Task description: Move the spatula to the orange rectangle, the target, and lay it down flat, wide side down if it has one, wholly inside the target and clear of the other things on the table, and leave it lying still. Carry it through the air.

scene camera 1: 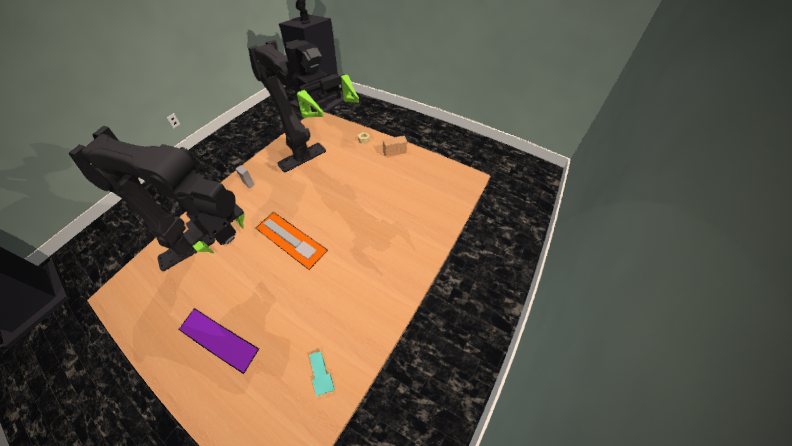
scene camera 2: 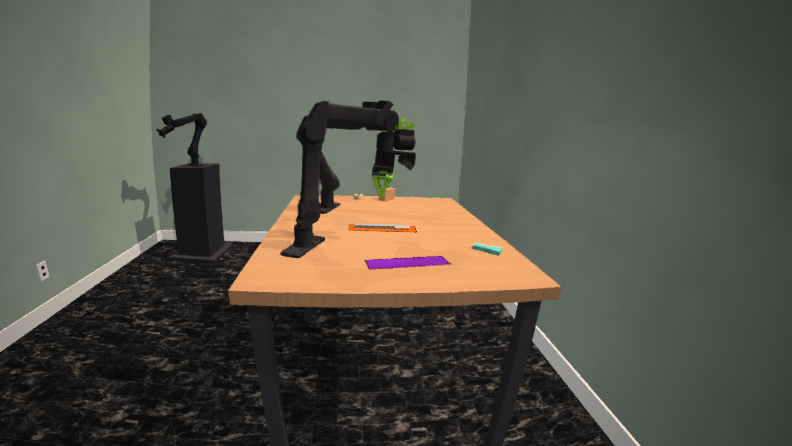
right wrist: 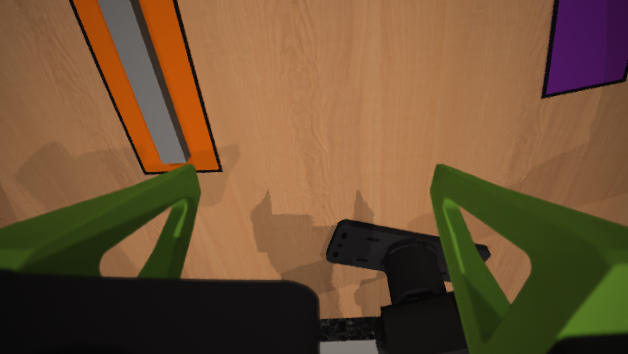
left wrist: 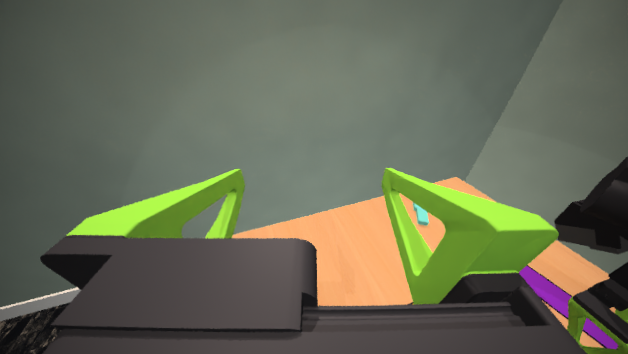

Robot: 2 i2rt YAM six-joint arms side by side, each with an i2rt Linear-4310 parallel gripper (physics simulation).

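Pixels of known places: left gripper, fingertip midpoint: (scene camera 1: 341, 107) (scene camera 2: 412, 125) (left wrist: 313, 176); right gripper, fingertip midpoint: (scene camera 2: 381, 193) (right wrist: 315, 177) (left wrist: 596, 336); left arm's base, origin of the base link: (scene camera 1: 302, 157) (scene camera 2: 327, 208); right arm's base, origin of the base link: (scene camera 1: 186, 249) (scene camera 2: 304, 247) (right wrist: 407, 251).
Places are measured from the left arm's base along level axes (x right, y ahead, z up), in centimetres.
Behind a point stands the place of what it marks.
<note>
The grey spatula (scene camera 1: 285, 233) @(z 1.4, x 22.7, y 31.3 cm) (scene camera 2: 382, 226) @(z 1.1, x 23.7, y 33.2 cm) (right wrist: 142, 85) @(z 1.4, x 23.2, y 30.0 cm) lies flat on the orange rectangle (scene camera 1: 308, 264) @(z 0.1, x 22.3, y 45.2 cm) (scene camera 2: 351, 227) @(z 0.1, x 26.3, y 21.3 cm) (right wrist: 185, 105) @(z 0.1, x 26.4, y 28.2 cm). In scene camera 1 its whole outline is inside the border, its wider end towards the lower right, and no other thing touches it. My right gripper (scene camera 1: 227, 239) @(z 16.9, x 37.3, y 35.5 cm) (scene camera 2: 381, 193) @(z 16.9, x 37.3, y 35.5 cm) (right wrist: 315, 177) @(z 16.9, x 37.3, y 35.5 cm) is open and empty, above the table and apart from the spatula, to the rectangle's left in scene camera 1. My left gripper (scene camera 1: 332, 99) @(z 40.7, x -0.1, y 39.0 cm) (scene camera 2: 405, 122) @(z 40.7, x -0.1, y 39.0 cm) (left wrist: 313, 176) @(z 40.7, x -0.1, y 39.0 cm) is open and empty, raised high and far from the spatula.
A purple rectangle (scene camera 1: 218, 340) @(z 0.1, x 54.9, y 49.7 cm) (scene camera 2: 407, 262) @(z 0.1, x 55.5, y 48.9 cm) and a teal piece with one wider end (scene camera 1: 321, 373) @(z 1.5, x 35.9, y 74.2 cm) (scene camera 2: 487, 249) @(z 1.1, x 37.7, y 73.7 cm) lie lower in scene camera 1. A grey block (scene camera 1: 244, 176) @(z 6.2, x 24.1, y 1.9 cm) stands between the arm bases. A brown block (scene camera 1: 394, 146) @(z 4.7, x -29.9, y 23.5 cm) and a pale nut (scene camera 1: 363, 137) @(z 2.4, x -25.5, y 8.3 cm) are at the far end.
</note>
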